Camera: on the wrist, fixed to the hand. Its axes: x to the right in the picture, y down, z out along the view.
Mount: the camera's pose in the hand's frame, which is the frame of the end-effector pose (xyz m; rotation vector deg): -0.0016 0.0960 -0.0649 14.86 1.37 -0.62
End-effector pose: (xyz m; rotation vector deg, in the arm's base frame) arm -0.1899 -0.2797 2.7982 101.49 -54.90 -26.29
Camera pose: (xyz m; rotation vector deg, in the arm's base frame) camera -0.1837 -0.2544 2.9111 115.19 -58.91 -18.93
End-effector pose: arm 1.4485 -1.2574 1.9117 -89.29 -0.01 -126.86
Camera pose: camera 1.4237 -1.3597 1.8631 -79.80 -15.93 -122.73
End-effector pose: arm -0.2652 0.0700 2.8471 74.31 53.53 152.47
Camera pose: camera -0.2903 -0.0415 2.8665 -71.30 -72.52 -143.70
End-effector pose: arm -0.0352 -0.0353 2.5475 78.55 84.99 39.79
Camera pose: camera -0.0549 -0.0045 2.6575 88.92 94.09 30.14
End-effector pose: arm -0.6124 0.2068 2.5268 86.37 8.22 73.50
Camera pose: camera -0.7114 0.2087 2.5869 97.86 19.72 75.16
